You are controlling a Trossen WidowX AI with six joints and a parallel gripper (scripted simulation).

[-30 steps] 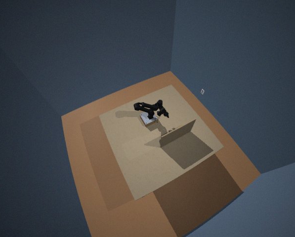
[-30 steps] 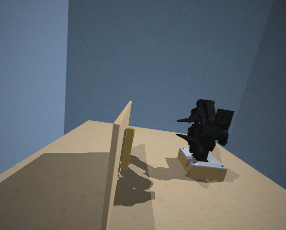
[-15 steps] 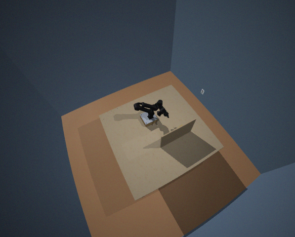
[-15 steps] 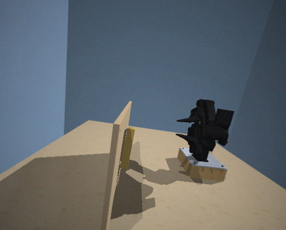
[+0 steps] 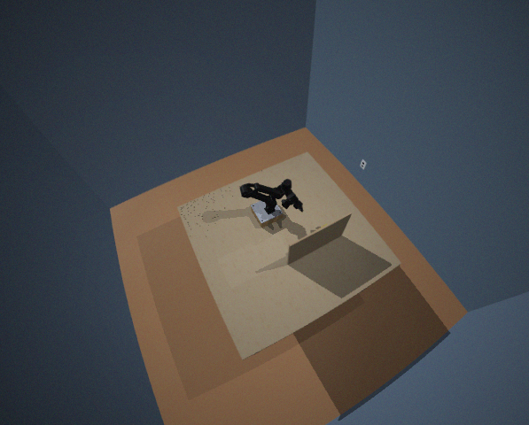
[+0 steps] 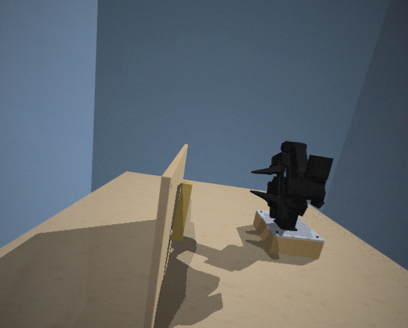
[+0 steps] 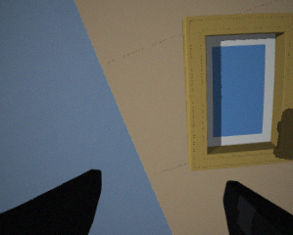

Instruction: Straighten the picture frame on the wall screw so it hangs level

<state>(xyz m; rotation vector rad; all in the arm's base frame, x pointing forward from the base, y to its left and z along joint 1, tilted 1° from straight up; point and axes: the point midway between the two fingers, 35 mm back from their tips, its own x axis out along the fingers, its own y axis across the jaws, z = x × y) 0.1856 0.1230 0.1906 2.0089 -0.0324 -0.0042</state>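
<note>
The picture frame lies 190 mm ahead of my gripper tip, 20 mm to the left of it and 90 mm below it. Also, from my gripper tip: wooden wall panel 200 mm ahead, 10 mm to the left, 100 mm below.
</note>
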